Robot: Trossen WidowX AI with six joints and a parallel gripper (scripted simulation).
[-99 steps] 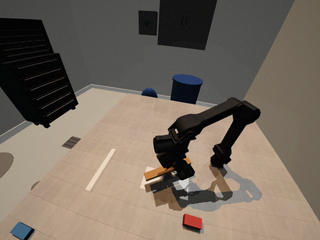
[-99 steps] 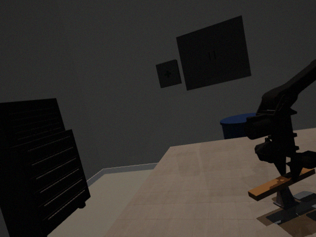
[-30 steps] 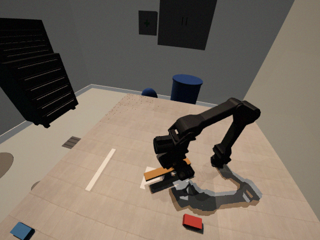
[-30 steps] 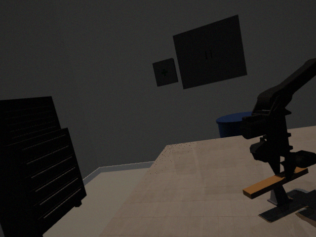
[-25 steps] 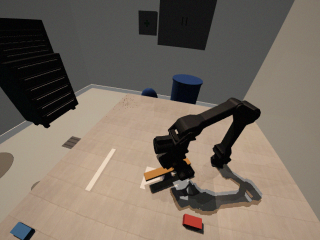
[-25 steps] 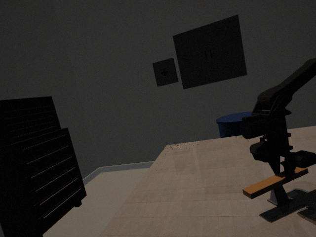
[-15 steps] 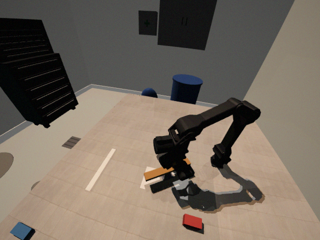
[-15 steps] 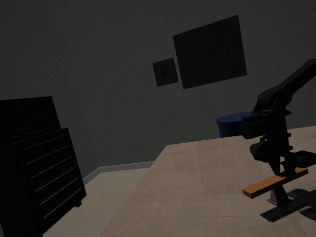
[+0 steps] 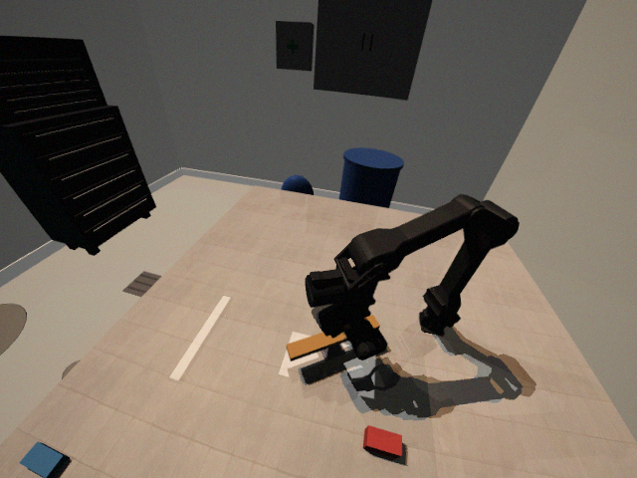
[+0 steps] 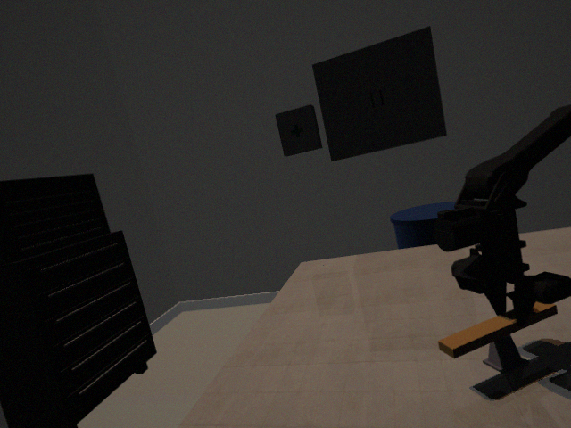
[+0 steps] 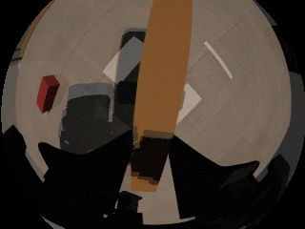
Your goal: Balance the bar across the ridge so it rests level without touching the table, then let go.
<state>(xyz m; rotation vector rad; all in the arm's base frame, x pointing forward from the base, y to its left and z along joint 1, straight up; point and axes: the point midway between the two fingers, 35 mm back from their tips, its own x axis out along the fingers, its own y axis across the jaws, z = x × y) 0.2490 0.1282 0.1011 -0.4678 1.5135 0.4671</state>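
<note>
My gripper tip is 2 cm short of the orange bar and 2 cm to the right of it. Also, from my gripper tip: red block: 10 cm behind, 18 cm to the left, 5 cm below; then blue block: 49 cm ahead, 37 cm to the left, 6 cm below.
</note>
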